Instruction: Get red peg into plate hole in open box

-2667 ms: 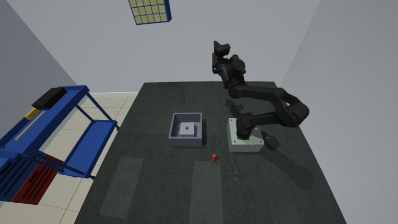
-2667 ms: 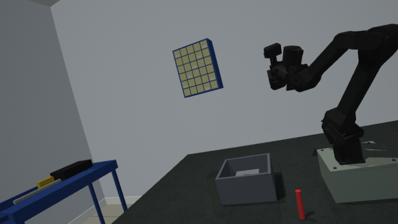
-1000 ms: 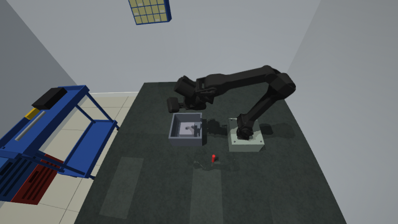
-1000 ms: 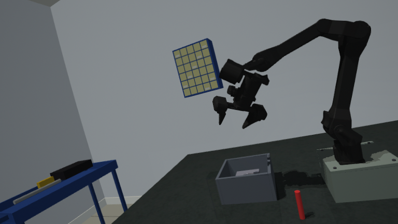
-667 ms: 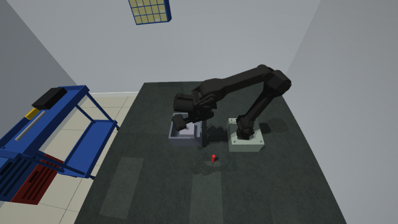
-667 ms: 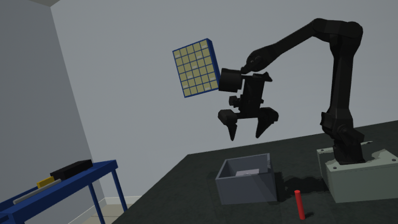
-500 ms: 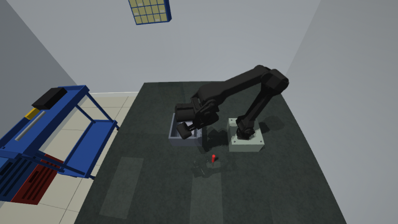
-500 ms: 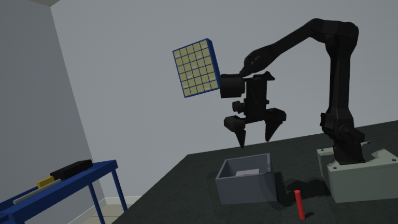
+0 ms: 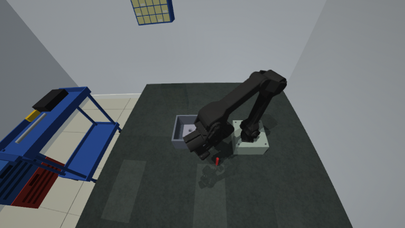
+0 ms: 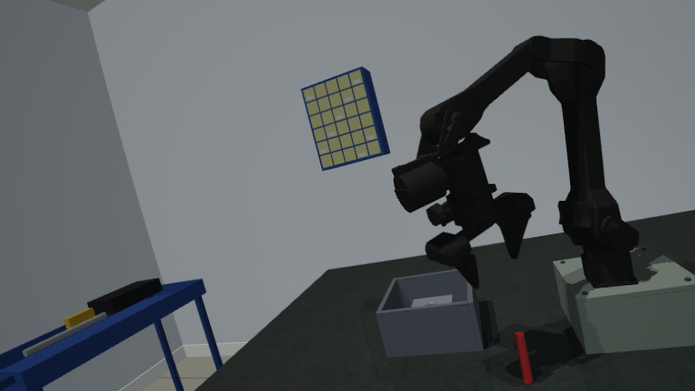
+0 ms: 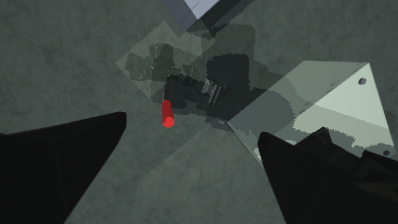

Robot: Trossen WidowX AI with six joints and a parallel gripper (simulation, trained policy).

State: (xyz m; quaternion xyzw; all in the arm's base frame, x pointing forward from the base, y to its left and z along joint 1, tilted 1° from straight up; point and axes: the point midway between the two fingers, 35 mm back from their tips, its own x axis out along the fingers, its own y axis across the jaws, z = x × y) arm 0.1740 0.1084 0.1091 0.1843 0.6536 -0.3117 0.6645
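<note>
The red peg lies 20 mm behind my gripper tip, 30 mm to the left of it and 130 mm below it. Round my gripper tip: light plate (160 mm ahead, 140 mm to the right, 130 mm below); then grey box (160 mm ahead, 140 mm to the right, 140 mm below).
</note>
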